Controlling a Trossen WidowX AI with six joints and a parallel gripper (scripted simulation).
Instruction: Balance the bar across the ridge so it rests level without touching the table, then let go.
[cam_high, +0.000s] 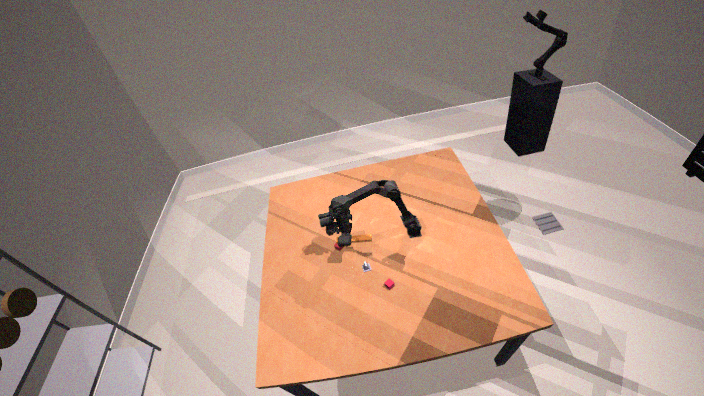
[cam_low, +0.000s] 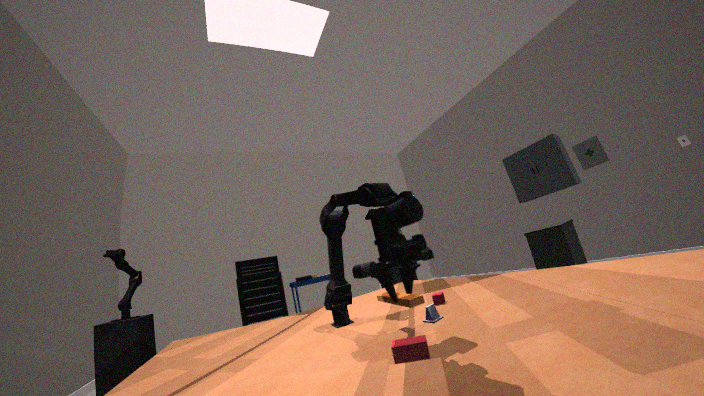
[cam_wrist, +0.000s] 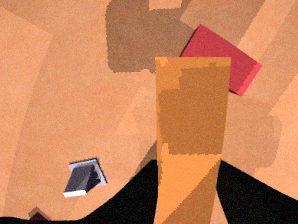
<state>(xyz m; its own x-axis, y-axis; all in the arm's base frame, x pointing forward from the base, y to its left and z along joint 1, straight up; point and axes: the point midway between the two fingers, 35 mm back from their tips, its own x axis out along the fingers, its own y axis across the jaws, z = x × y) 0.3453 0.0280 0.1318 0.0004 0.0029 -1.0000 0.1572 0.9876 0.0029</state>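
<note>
The red block is 5 cm ahead of my gripper tip, 5 cm to the right of it and 8 cm below it. Round my gripper tip: orange bar 3 cm behind.
</note>
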